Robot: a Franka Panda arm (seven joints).
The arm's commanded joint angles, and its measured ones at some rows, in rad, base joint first. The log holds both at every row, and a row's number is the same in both.
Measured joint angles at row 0: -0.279, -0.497, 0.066, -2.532, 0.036, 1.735, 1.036
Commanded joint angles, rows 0 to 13: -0.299, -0.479, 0.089, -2.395, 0.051, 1.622, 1.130; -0.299, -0.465, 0.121, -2.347, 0.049, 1.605, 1.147; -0.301, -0.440, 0.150, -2.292, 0.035, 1.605, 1.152; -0.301, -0.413, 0.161, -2.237, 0.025, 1.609, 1.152; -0.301, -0.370, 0.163, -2.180, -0.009, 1.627, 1.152; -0.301, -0.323, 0.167, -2.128, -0.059, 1.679, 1.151; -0.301, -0.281, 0.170, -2.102, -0.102, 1.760, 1.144; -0.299, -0.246, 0.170, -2.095, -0.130, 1.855, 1.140; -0.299, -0.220, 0.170, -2.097, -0.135, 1.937, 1.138; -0.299, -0.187, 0.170, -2.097, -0.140, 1.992, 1.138; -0.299, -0.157, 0.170, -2.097, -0.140, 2.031, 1.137; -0.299, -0.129, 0.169, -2.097, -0.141, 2.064, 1.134; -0.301, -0.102, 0.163, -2.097, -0.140, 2.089, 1.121; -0.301, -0.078, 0.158, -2.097, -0.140, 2.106, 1.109
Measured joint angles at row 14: -0.290, -0.163, 0.158, -2.130, -0.121, 2.054, 1.134
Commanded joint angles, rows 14 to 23: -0.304, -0.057, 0.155, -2.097, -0.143, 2.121, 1.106; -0.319, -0.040, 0.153, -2.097, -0.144, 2.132, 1.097; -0.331, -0.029, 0.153, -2.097, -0.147, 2.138, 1.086; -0.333, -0.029, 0.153, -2.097, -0.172, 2.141, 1.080; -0.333, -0.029, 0.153, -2.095, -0.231, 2.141, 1.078; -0.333, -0.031, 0.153, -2.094, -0.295, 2.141, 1.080; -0.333, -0.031, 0.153, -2.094, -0.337, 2.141, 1.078; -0.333, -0.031, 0.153, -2.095, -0.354, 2.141, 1.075; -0.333, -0.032, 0.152, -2.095, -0.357, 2.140, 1.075; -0.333, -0.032, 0.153, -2.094, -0.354, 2.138, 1.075
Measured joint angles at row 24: -0.329, -0.028, 0.148, -2.103, -0.321, 2.137, 1.089
